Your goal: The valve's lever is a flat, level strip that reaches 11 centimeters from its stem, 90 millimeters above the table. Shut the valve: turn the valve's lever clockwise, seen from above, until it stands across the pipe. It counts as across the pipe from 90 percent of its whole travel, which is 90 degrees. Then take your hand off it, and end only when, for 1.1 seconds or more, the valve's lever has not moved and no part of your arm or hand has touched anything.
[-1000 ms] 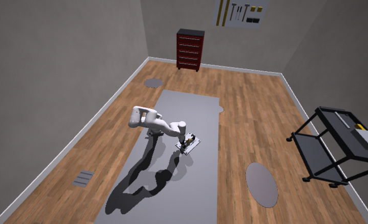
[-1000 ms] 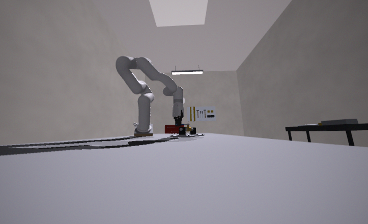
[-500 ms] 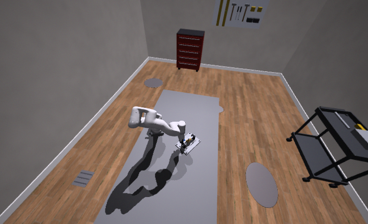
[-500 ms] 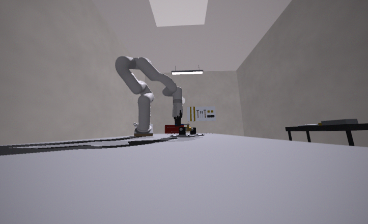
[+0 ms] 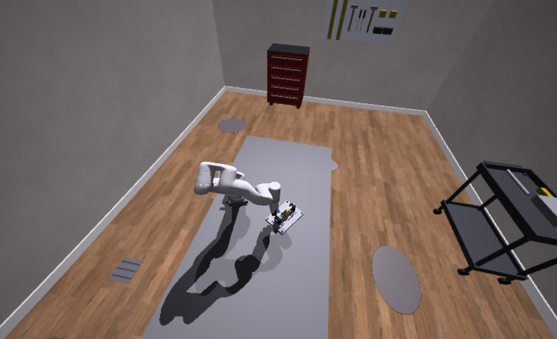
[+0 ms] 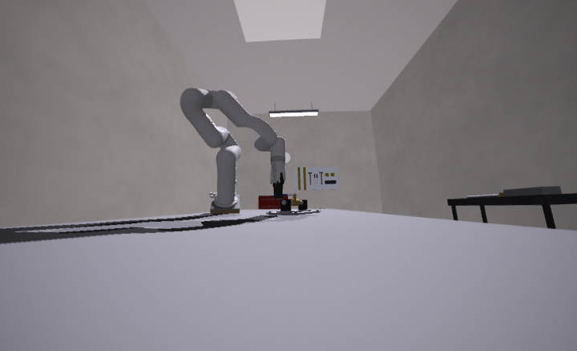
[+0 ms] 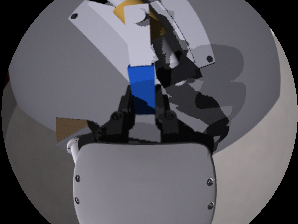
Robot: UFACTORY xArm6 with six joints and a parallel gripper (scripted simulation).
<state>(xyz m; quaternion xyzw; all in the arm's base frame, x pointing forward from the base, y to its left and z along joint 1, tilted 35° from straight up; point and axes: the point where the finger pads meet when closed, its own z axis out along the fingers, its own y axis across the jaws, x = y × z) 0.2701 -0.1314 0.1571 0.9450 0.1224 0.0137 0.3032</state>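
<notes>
Right now my hand is 50 mm short of the valve lever and 10 mm to the right of it.
</notes>
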